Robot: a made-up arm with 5 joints.
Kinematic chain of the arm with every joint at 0, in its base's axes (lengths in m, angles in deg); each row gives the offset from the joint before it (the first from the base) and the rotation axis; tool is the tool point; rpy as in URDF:
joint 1: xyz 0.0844 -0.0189 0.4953 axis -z
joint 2: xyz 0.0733 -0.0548 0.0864 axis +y
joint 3: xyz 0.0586 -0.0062 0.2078 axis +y
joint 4: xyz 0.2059 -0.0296 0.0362 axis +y
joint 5: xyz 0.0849 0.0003 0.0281 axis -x
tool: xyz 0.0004 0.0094 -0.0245 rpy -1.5 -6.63 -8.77
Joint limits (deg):
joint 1: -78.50..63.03
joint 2: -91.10..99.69
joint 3: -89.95..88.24
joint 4: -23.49..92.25
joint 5: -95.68..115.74
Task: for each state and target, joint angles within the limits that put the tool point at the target. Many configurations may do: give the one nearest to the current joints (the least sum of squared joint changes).
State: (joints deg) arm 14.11 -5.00 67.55 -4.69 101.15
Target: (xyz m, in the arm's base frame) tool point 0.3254 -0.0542 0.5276
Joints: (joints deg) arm -20.06 -11.51 87.68 0.75 97.40
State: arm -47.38 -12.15 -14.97 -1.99 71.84
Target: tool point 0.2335 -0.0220 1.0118
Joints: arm -46.04 -50.51 -0.86 4.43 67.94
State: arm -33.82 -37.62 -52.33 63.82 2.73
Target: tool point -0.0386 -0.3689 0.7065
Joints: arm -57.74 -91.10 -82.59 73.91 4.42
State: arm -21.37 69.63 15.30 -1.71 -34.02
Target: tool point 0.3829 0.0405 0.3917
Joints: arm -24.46 46.00 44.28 9.37 -31.40
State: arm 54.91 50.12 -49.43 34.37 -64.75
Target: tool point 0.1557 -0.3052 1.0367
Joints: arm 63.03 9.04 -72.63 32.99 -45.17
